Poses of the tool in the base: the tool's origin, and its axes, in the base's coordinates. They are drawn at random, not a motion.
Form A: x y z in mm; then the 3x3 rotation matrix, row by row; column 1 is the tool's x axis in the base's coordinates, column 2 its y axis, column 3 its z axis. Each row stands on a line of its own.
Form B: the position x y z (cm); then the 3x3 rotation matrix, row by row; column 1 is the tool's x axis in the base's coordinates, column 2 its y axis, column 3 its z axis. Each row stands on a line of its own. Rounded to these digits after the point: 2 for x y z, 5 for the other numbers.
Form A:
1:
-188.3 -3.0 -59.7
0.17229 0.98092 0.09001
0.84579 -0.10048 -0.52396
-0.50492 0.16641 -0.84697
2:
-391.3 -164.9 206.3
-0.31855 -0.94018 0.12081
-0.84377 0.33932 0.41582
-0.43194 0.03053 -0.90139
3:
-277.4 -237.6 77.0
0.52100 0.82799 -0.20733
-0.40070 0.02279 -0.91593
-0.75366 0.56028 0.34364
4:
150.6 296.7 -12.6
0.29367 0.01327 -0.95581
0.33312 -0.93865 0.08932
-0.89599 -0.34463 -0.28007
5:
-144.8 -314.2 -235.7
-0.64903 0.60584 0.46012
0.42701 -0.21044 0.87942
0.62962 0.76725 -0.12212
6:
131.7 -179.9 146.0
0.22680 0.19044 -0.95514
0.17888 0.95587 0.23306
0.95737 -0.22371 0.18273
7:
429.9 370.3 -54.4
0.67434 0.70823 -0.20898
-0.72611 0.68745 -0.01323
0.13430 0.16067 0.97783
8:
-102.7 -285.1 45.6
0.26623 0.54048 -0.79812
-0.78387 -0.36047 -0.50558
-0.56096 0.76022 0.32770
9:
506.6 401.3 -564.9
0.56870 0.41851 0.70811
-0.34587 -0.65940 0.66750
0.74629 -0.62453 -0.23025
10:
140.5 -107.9 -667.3
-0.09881 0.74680 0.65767
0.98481 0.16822 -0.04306
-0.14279 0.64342 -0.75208
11:
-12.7 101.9 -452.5
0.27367 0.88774 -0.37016
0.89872 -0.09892 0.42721
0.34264 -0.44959 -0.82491
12:
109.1 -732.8 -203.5
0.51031 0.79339 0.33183
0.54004 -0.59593 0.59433
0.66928 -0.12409 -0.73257
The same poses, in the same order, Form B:
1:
-18.83 -0.30 -5.97
0.17229 0.98092 0.09001
0.84579 -0.10048 -0.52396
-0.50492 0.16641 -0.84697

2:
-39.13 -16.49 20.63
-0.31855 -0.94018 0.12081
-0.84377 0.33932 0.41582
-0.43194 0.03053 -0.90139

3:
-27.74 -23.76 7.70
0.52100 0.82799 -0.20733
-0.40070 0.02279 -0.91593
-0.75366 0.56028 0.34364

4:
15.06 29.67 -1.26
0.29367 0.01327 -0.95581
0.33312 -0.93865 0.08932
-0.89599 -0.34463 -0.28007

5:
-14.48 -31.42 -23.57
-0.64903 0.60584 0.46012
0.42701 -0.21044 0.87942
0.62962 0.76725 -0.12212

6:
13.17 -17.99 14.60
0.22680 0.19044 -0.95514
0.17888 0.95587 0.23306
0.95737 -0.22371 0.18273

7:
42.99 37.03 -5.44
0.67434 0.70823 -0.20898
-0.72611 0.68745 -0.01323
0.13430 0.16067 0.97783

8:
-10.27 -28.51 4.56
0.26623 0.54048 -0.79812
-0.78387 -0.36047 -0.50558
-0.56096 0.76022 0.32770

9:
50.66 40.13 -56.49
0.56870 0.41851 0.70811
-0.34587 -0.65940 0.66750
0.74629 -0.62453 -0.23025

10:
14.05 -10.79 -66.73
-0.09881 0.74680 0.65767
0.98481 0.16822 -0.04306
-0.14279 0.64342 -0.75208

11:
-1.27 10.19 -45.25
0.27367 0.88774 -0.37016
0.89872 -0.09892 0.42721
0.34264 -0.44959 -0.82491

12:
10.91 -73.28 -20.35
0.51031 0.79339 0.33183
0.54004 -0.59593 0.59433
0.66928 -0.12409 -0.73257

